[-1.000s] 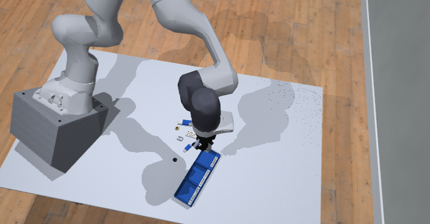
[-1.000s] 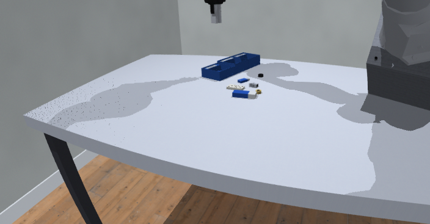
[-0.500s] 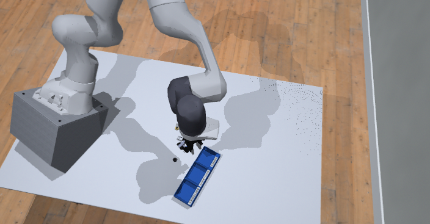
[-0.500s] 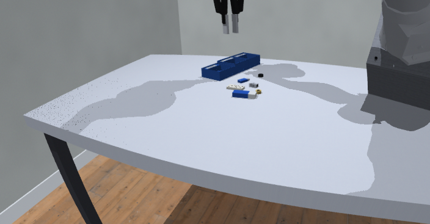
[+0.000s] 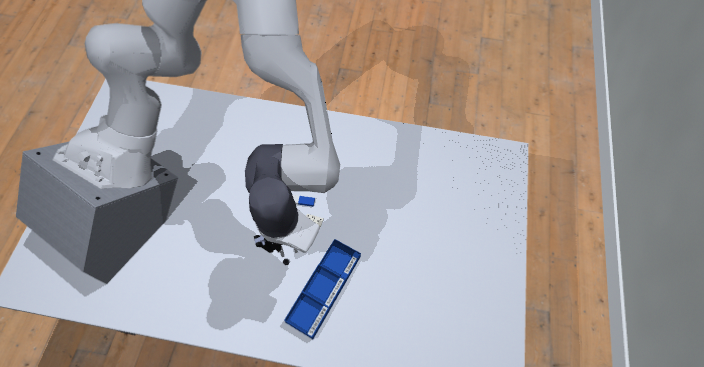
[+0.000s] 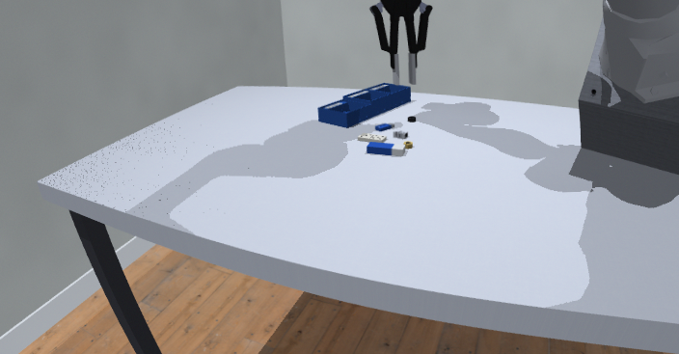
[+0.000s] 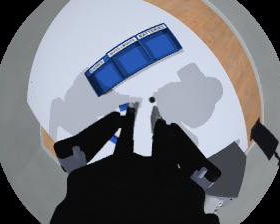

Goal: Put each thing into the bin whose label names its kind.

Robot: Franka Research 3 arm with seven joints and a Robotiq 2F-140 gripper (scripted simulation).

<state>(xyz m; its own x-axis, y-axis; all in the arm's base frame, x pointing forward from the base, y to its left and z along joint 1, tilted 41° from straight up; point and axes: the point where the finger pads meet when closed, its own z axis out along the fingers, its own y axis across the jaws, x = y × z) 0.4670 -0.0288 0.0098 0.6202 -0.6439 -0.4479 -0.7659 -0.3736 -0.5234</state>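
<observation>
The black disc lies 11 cm below my hand, 1 cm to the right of it and 1 cm behind it. Also, from my hand: grey block: 11 cm below, 9 cm to the left, 3 cm behind; then cream domino: 13 cm to the left, 11 cm below, 1 cm ahead; then blue block: 11 cm below, 6 cm to the left, 2 cm ahead.
</observation>
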